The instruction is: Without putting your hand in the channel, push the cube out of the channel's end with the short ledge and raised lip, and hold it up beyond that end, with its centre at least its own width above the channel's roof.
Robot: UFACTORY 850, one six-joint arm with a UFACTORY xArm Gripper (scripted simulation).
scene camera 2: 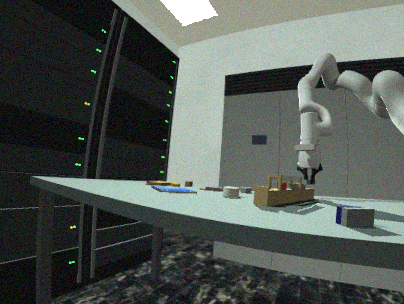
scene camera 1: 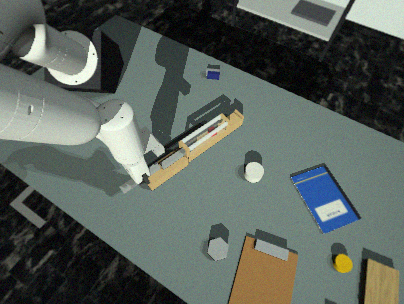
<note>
In view: a blue-and-grey block (scene camera 2: 346,216).
</note>
